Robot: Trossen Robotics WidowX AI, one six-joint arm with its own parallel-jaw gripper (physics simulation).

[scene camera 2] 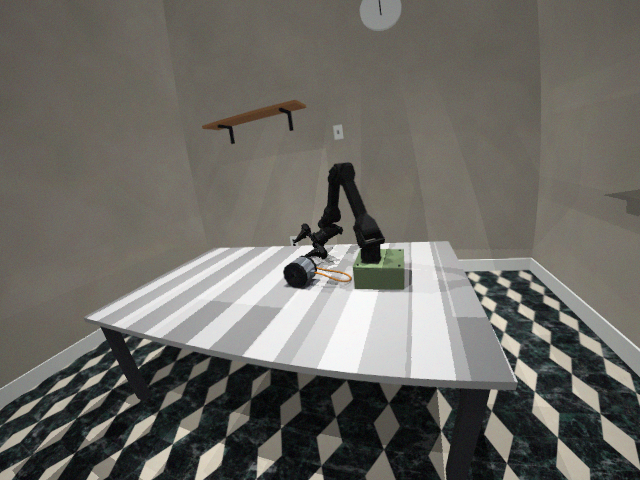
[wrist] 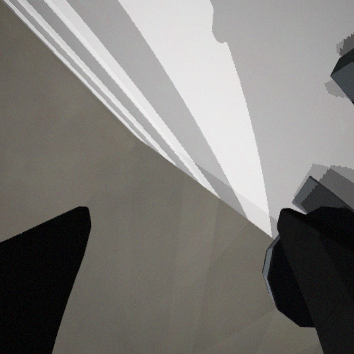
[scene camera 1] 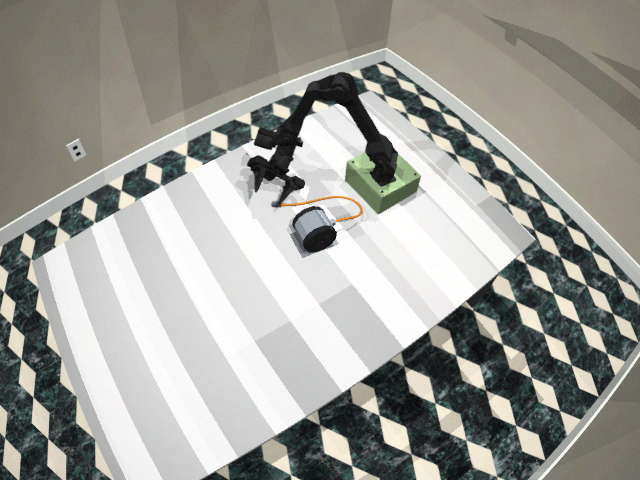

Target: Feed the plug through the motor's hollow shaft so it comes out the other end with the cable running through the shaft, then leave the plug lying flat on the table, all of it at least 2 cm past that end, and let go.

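Places are measured from the arm's base along level axes (x ahead, y left, z up), in metres.
Pixels of known places: gripper, fingertip midpoint: [scene camera 2: 298, 250] [wrist: 187, 219] [scene camera 1: 267, 198]; arm's base, origin of the base link: [scene camera 2: 371, 259] [scene camera 1: 383, 176].
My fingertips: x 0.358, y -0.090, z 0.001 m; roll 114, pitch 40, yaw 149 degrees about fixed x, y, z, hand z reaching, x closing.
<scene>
For each thing: its top centre in the pictures, then the offset to it from my fingertips. "pt": a spot on its surface instead. Level surfaces: height alone.
- motor, middle of its top: [wrist: 283, 308] [scene camera 1: 315, 218] [scene camera 2: 299, 259] 0.084 m back, 0.144 m left, 0.013 m up
- orange cable, surface spot: [scene camera 1: 345, 197] pt 0.246 m back, 0.053 m left, 0.083 m down
- small dark grey plug, middle of its top: [scene camera 1: 276, 202] 0.038 m back, 0.026 m right, 0.075 m down
- striped table, its level: 0.089 m down
The motor [scene camera 1: 312, 223] [scene camera 2: 306, 267] [wrist: 291, 289] is a grey cylinder with black ends, lying on its side on a flat grey base; its bore is hidden. An orange cable [scene camera 1: 345, 197] [scene camera 2: 343, 277] loops over the table from a small fitting at the motor's side to the plug. The small dark grey plug [scene camera 1: 276, 204] [wrist: 345, 77] lies on the table behind the motor, outside the shaft. My gripper [scene camera 1: 268, 196] [scene camera 2: 301, 250] [wrist: 187, 219] is open and empty, fingers wide apart. One fingertip appears close to the plug in scene camera 1; the wrist view shows that finger overlapping the motor, the plug beyond it.
The green base block [scene camera 1: 383, 198] [scene camera 2: 379, 279] carries my arm, to the right of the motor and the cable loop. The striped table [scene camera 1: 206, 335] [scene camera 2: 336, 330] has its back edge behind the gripper. The wall shelf [scene camera 2: 253, 114] is far off.
</scene>
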